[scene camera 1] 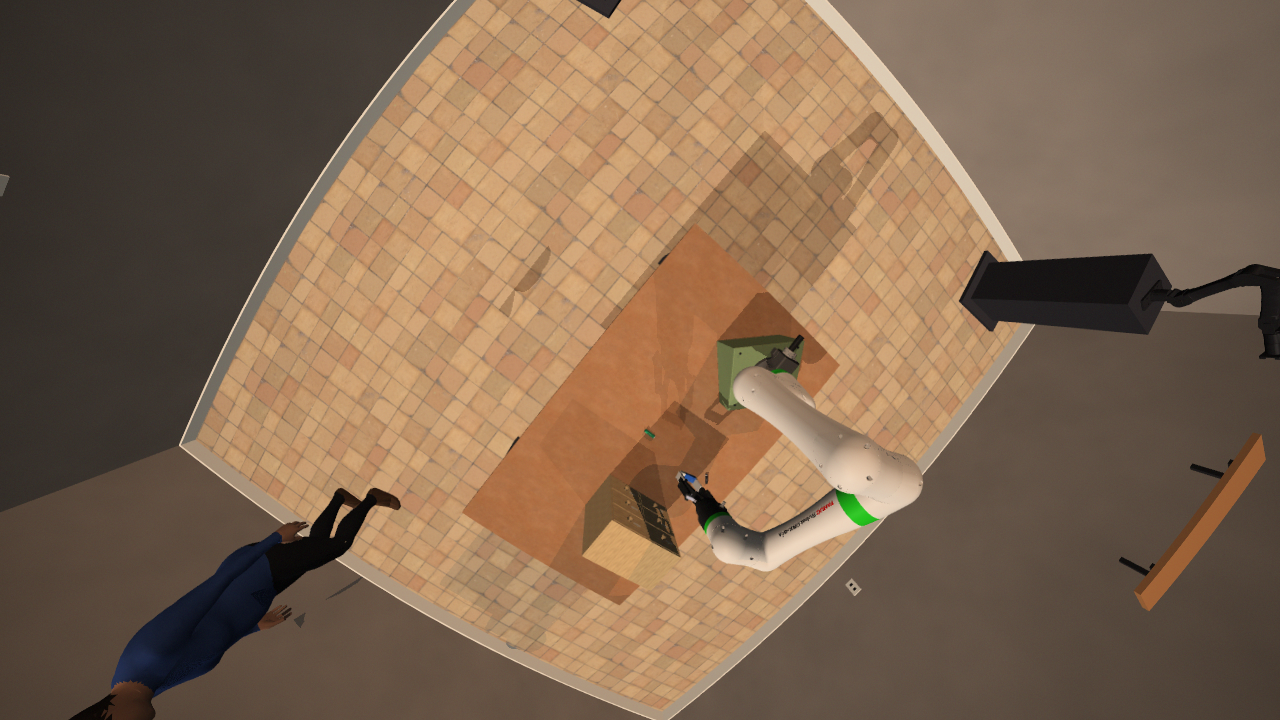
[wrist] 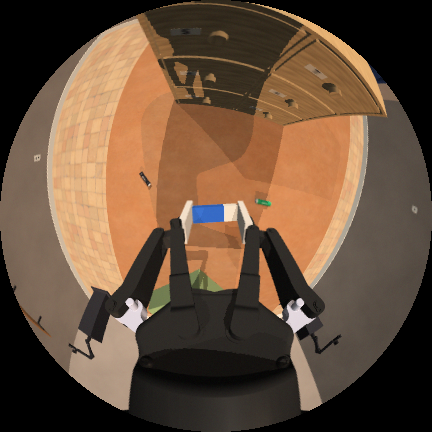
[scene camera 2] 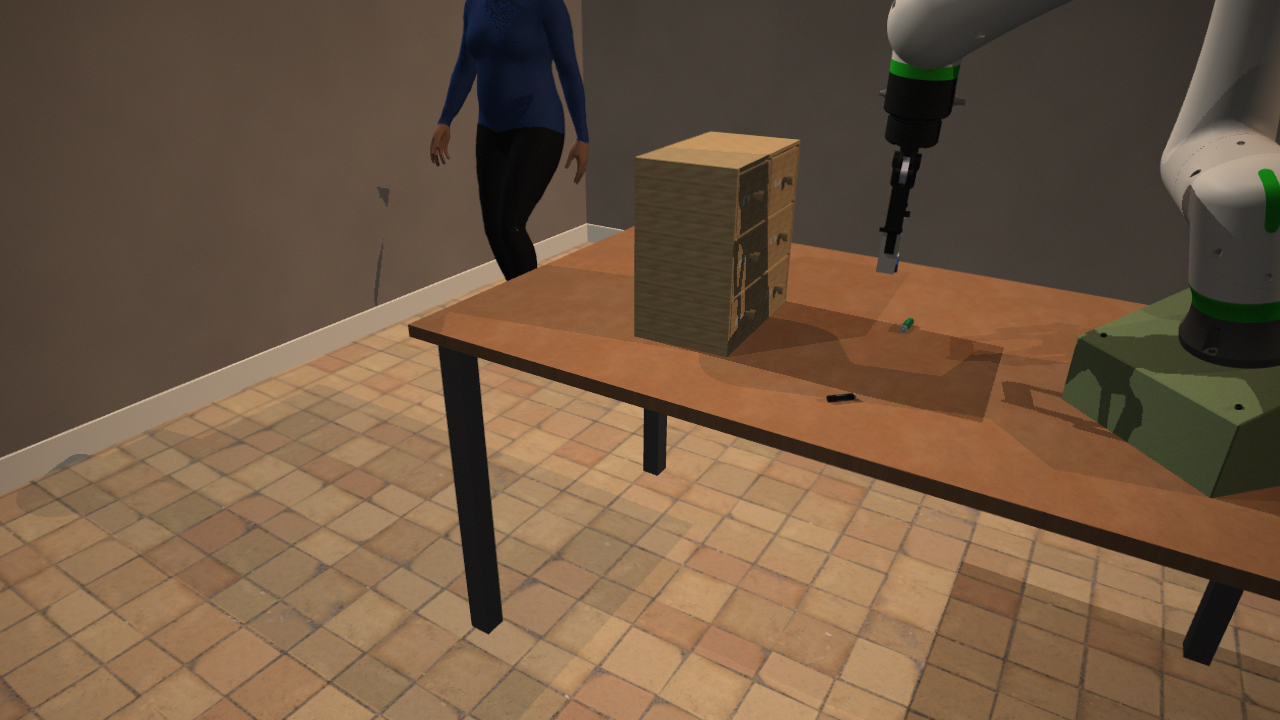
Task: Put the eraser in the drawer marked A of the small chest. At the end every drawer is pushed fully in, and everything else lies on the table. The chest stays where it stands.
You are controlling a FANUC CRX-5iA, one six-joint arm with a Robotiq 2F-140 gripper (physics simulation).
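Seen in the pictures: gripper, between the fingertips: (scene camera 1: pixel 686 477) (wrist: pixel 214 208) (scene camera 2: pixel 886 263); arm's base, origin of its link: (scene camera 2: pixel 1243 336).
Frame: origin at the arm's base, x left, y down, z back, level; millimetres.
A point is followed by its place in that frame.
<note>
My gripper (scene camera 1: pixel 683 480) {y -19, x -69, z -477 mm} (scene camera 2: pixel 887 263) {y -19, x -69, z -477 mm} (wrist: pixel 214 208) {y -19, x -69, z -477 mm} is shut on the eraser, a blue and white block (wrist: pixel 208 214) {y -27, x -60, z -472 mm}, which lies crosswise between the pale fingertips. It points down and holds the eraser above the table, apart from the chest's drawer fronts. The small wooden chest (scene camera 1: pixel 628 548) {y -164, x -175, z -748 mm} (scene camera 2: pixel 683 250) {y -22, x 7, z -793 mm} (wrist: pixel 300 62) stands upright with two columns of three knobbed drawers. The drawers look pushed in. Shadow covers much of the front. The label plates show in the wrist view, but their letters are not readable, so drawer A cannot be told.
A small black item (scene camera 1: pixel 706 478) {y 143, x 96, z -502 mm} (scene camera 2: pixel 840 396) {y 141, x 104, z -506 mm} (wrist: pixel 145 179) {y 141, x 94, z -503 mm} and a green cylinder (scene camera 1: pixel 649 433) {y 138, x -231, z -433 mm} (scene camera 2: pixel 907 324) {y 137, x -216, z -434 mm} (wrist: pixel 263 202) {y 136, x -226, z -436 mm} lie on the table (scene camera 1: pixel 581 394) {y 151, x -542, z -421 mm} (scene camera 2: pixel 572 300) {y 150, x -120, z -1063 mm} in front of the chest. The arm's green base block (scene camera 1: pixel 735 362) {y -22, x -145, z -22 mm} (scene camera 2: pixel 1154 411) {y 88, x 92, z -101 mm} stands on the table. A person (scene camera 1: pixel 196 600) (scene camera 2: pixel 517 80) stands beyond the table.
</note>
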